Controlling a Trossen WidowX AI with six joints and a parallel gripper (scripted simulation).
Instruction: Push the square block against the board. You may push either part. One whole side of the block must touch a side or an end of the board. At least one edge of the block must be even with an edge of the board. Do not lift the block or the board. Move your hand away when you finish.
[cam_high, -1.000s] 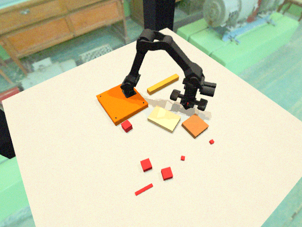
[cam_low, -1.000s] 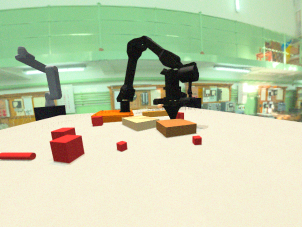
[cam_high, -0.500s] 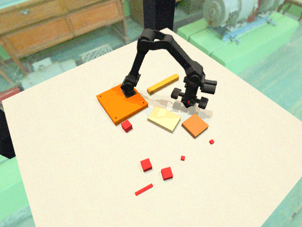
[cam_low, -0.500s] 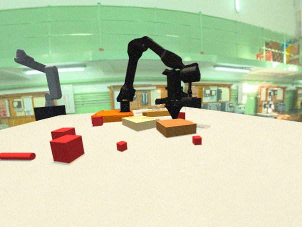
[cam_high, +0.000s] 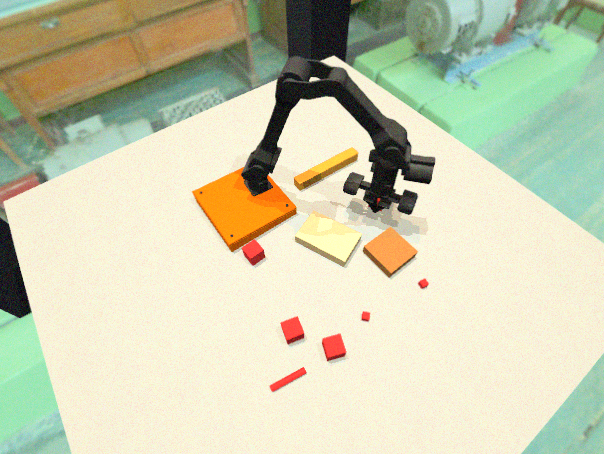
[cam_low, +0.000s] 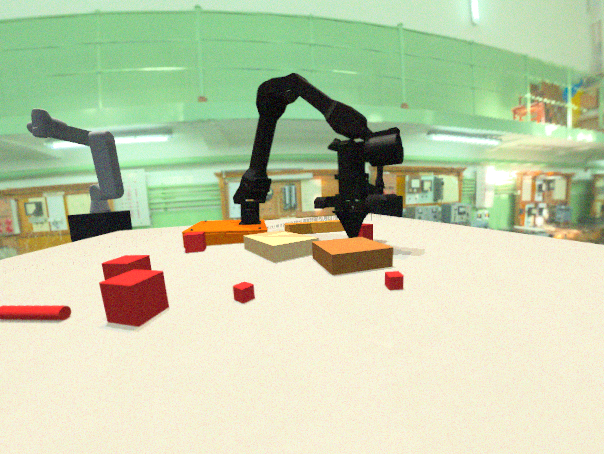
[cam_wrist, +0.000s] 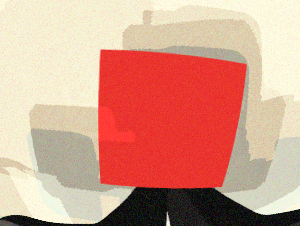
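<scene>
The tan board lies 160 mm to the right of my gripper tip and 10 mm above it. Also, from my gripper tip: red rod: 430 mm to the right, 240 mm ahead; then orange-brown square block: 120 mm ahead, 60 mm to the right, 10 mm above; then long orange board: 200 mm behind, 20 mm to the right, 10 mm above.
</scene>
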